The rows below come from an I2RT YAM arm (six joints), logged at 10 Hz.
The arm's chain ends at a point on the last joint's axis. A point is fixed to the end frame.
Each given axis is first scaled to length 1.
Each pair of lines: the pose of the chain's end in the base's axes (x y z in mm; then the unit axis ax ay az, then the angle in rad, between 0 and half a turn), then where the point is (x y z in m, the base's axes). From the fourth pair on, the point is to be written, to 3 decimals.
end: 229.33, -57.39, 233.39, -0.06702, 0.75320, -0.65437, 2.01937
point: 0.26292 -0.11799 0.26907
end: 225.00, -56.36, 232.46, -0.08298, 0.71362, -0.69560, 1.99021
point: 0.25695 -0.11321 0.27514
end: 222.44, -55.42, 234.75, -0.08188, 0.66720, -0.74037, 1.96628
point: 0.25029 -0.10885 0.28418
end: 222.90, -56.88, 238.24, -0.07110, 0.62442, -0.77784, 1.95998
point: 0.246 -0.108 0.293
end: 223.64, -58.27, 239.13, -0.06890, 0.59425, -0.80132, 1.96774
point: 0.244 -0.107 0.297
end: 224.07, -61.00, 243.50, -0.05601, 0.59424, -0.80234, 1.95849
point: 0.243 -0.110 0.301
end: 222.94, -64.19, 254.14, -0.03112, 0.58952, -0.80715, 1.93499
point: 0.239 -0.114 0.312
